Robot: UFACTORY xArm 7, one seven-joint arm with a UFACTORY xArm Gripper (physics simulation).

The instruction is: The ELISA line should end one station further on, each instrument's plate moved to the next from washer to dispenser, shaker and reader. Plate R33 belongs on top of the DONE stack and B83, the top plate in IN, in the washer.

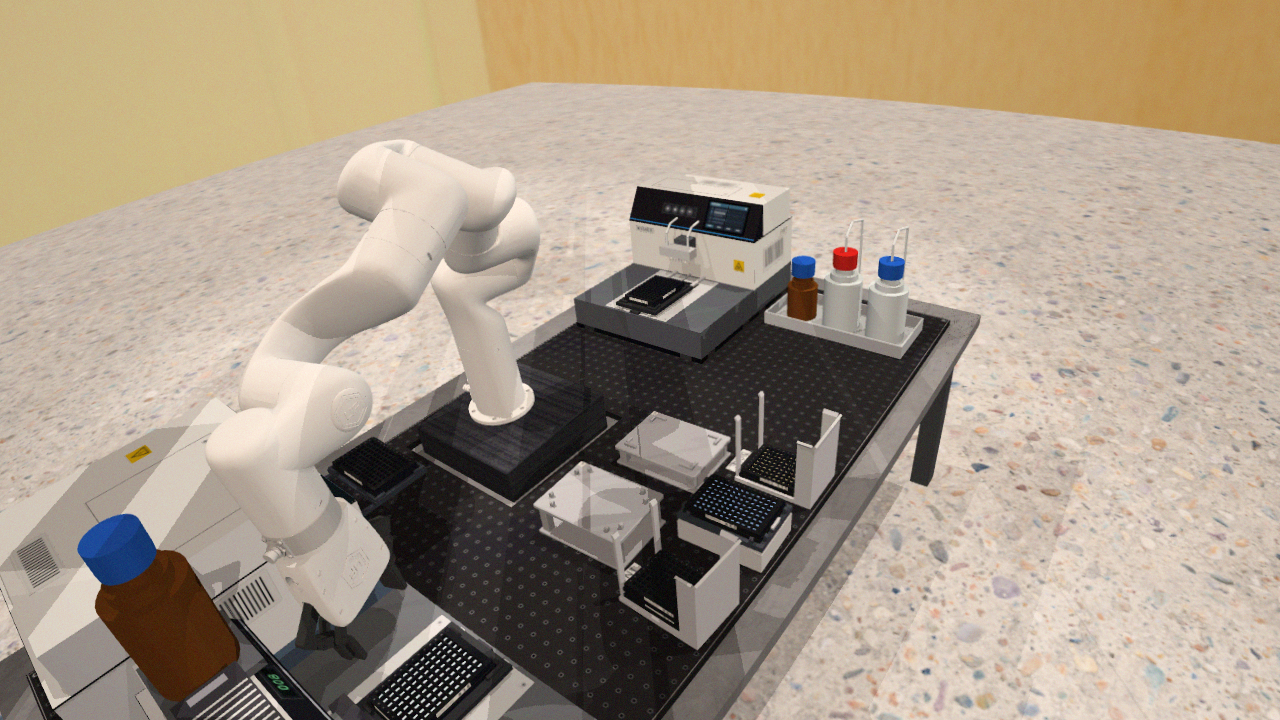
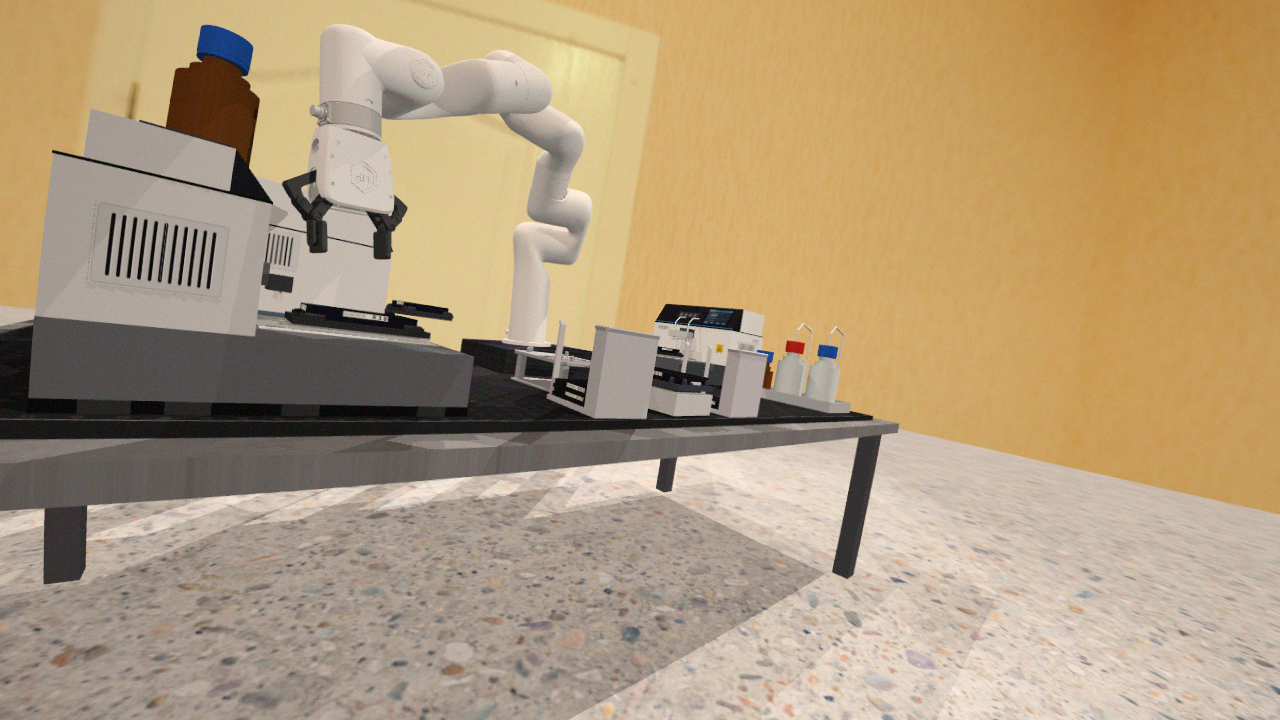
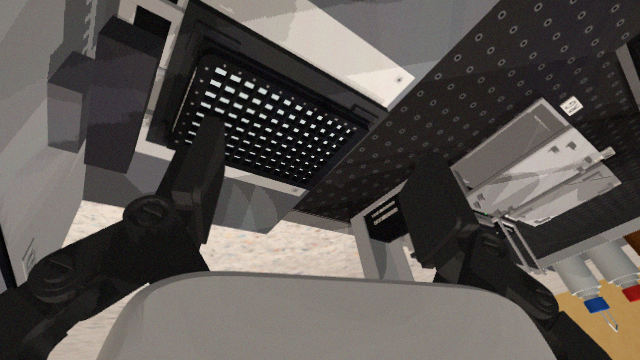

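Pixels of known places: gripper, between the fingertips: (image 1: 376,619) (image 2: 352,256) (image 3: 323,160); arm's base, origin of its link: (image 1: 502,404) (image 2: 526,344).
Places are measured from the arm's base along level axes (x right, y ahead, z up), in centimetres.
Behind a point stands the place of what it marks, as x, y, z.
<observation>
My gripper (image 1: 366,613) @[50.2, 30.0, 11.1] (image 2: 349,254) @[50.2, 30.0, 11.1] (image 3: 323,160) @[50.2, 30.0, 11.1] is open and empty, high above the front-left instrument's deck. Below it, a black plate with white wells (image 1: 438,673) @[48.7, 35.9, 3.7] (image 2: 358,316) @[50.9, 39.9, 3.4] (image 3: 280,125) @[49.8, 34.4, 3.8] sits on the dispenser's carrier. A dark plate (image 1: 374,462) @[28.3, -0.5, 6.1] lies on the reader's carrier, behind it. Another dark plate (image 1: 657,291) @[-46.4, 6.0, 4.5] is on the washer (image 1: 707,232) @[-62.0, 10.8, 13.9] (image 2: 716,347) @[-61.2, 18.1, 7.2] at the far end. A plate with bluish wells (image 1: 738,505) @[4.1, 51.7, 0.9] sits on the low shaker. The near rack (image 1: 713,595) @[21.0, 56.8, 1.6] (image 2: 617,371) @[22.0, 56.6, 0.9] holds dark plates; the far rack (image 1: 820,456) @[-9.2, 59.1, 3.3] (image 2: 742,385) @[-9.0, 59.1, 0.3] holds dark plates too. Plate names are not readable.
A brown bottle (image 1: 165,617) @[67.0, 28.2, 27.7] (image 2: 213,102) @[67.1, 28.2, 25.8] stands on the dispenser (image 2: 161,250) @[68.9, 52.4, 7.0], beside the gripper. The reader (image 1: 107,528) is behind. Two grey stands (image 1: 597,505) @[13.4, 32.6, 0.1] (image 1: 674,443) @[-7.4, 33.6, -2.1] lie between arm base and racks. Bottles in a tray (image 1: 841,338) @[-59.0, 45.6, -4.6] stand beside the washer.
</observation>
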